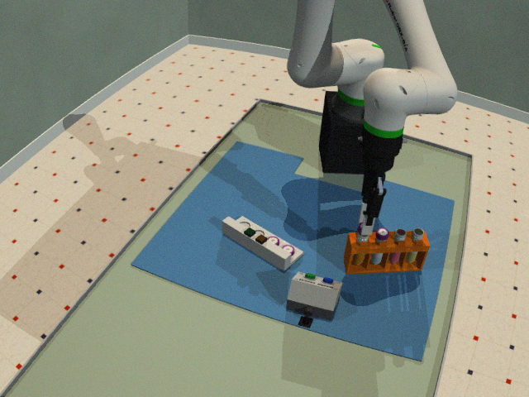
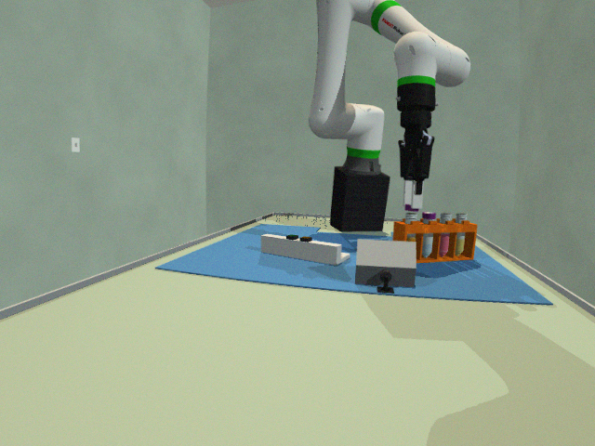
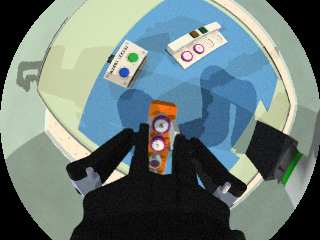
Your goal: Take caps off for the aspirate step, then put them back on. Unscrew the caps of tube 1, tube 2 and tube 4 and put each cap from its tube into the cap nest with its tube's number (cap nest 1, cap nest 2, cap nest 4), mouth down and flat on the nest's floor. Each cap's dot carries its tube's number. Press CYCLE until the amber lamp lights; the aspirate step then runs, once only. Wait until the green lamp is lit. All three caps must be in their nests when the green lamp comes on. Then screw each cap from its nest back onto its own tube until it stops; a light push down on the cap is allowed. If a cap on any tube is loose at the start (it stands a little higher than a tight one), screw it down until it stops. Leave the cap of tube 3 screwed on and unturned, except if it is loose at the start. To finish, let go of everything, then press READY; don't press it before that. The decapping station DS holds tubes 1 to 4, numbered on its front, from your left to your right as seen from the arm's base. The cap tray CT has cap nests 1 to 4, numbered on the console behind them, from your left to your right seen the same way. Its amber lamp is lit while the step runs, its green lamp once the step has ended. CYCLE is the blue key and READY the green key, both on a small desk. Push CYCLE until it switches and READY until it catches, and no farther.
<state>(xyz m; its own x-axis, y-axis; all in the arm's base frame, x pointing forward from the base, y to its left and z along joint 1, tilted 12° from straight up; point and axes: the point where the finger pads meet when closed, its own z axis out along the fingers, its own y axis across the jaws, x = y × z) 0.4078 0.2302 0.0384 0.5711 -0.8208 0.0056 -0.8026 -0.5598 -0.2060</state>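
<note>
The blue key is 15 cm ahead of my hand, 10 cm below it and 2 cm to the right of it. From my hand the other things lie so: green key (16 cm ahead, 10 cm below, 6 cm to the right); then small grey desk (17 cm ahead, 11 cm below, 4 cm to the right).
</note>
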